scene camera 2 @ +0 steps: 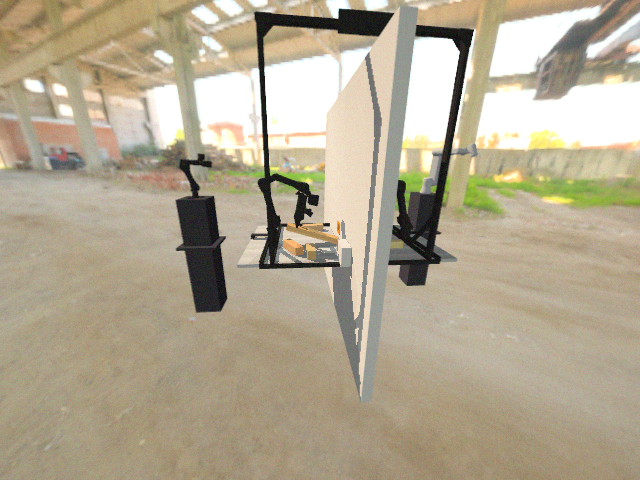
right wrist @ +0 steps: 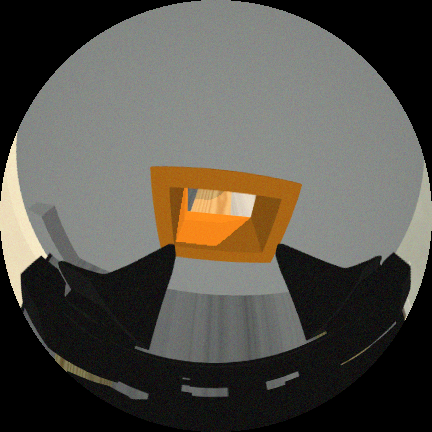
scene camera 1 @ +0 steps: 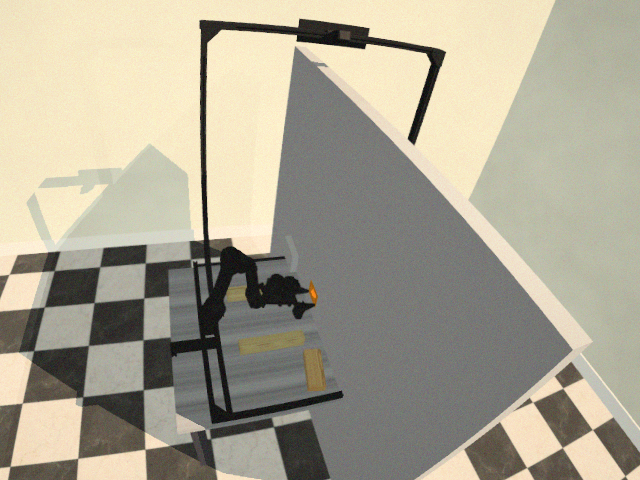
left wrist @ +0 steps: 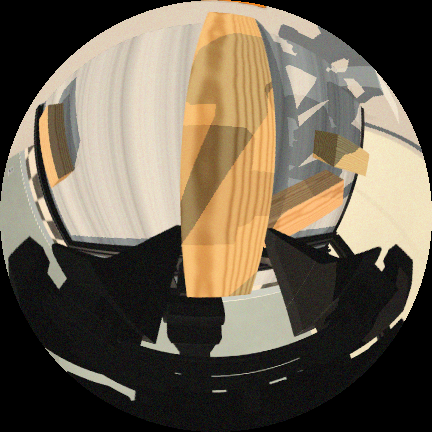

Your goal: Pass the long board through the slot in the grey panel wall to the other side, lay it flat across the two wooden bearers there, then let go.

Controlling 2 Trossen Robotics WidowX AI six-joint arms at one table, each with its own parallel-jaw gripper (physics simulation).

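Places are measured from the left arm's base along level axes (x left, y back, z up), in millimetres.
Where they show: left gripper, between the fingertips: [scene camera 2: 297, 227] [left wrist: 224, 232]; right gripper, between the fingertips: [right wrist: 227, 250] [scene camera 1: 311, 298]; right arm's base, origin of its link: [scene camera 2: 404, 236] [scene camera 1: 208, 328].
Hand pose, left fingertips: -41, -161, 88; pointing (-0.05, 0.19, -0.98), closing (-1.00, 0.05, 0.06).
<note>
Each offset is from my left fingertips to the centre of the thing, as dx, dy, dz. "*": to the spot under its first point.
My left gripper [scene camera 2: 298, 225] [left wrist: 224, 232] is shut on the near end of the long board @(-6, -100, -43) [scene camera 2: 316, 235] [left wrist: 227, 150] [right wrist: 212, 201]. The board's far end points at the grey panel wall [scene camera 1: 387, 258] [scene camera 2: 356, 129] [right wrist: 215, 100], close to the orange-rimmed slot @(* -28, -309, -29) [scene camera 1: 313, 292] [scene camera 2: 338, 226] [right wrist: 225, 177]. Through the slot, the right wrist view shows part of the board on the other side. My right gripper [scene camera 1: 310, 298] [right wrist: 227, 250] is open and empty, its fingertips close before the slot. On its side, two pale wooden bearers @(-116, -534, -85) [scene camera 1: 236, 293] @(+148, -524, -85) [scene camera 1: 271, 342] lie on the table; the arm partly hides the first.
An orange-brown block @(+294, -395, -88) [scene camera 1: 314, 369] lies by the wall on the right arm's side. Several wooden blocks @(-136, +27, -84) [scene camera 2: 293, 246] @(-217, -75, -82) [scene camera 2: 310, 252] @(+289, -124, -85) [left wrist: 60, 145] [left wrist: 305, 205] lie around the board on the left arm's side. A black frame [scene camera 1: 203, 129] [scene camera 2: 264, 103] surrounds the table.
</note>
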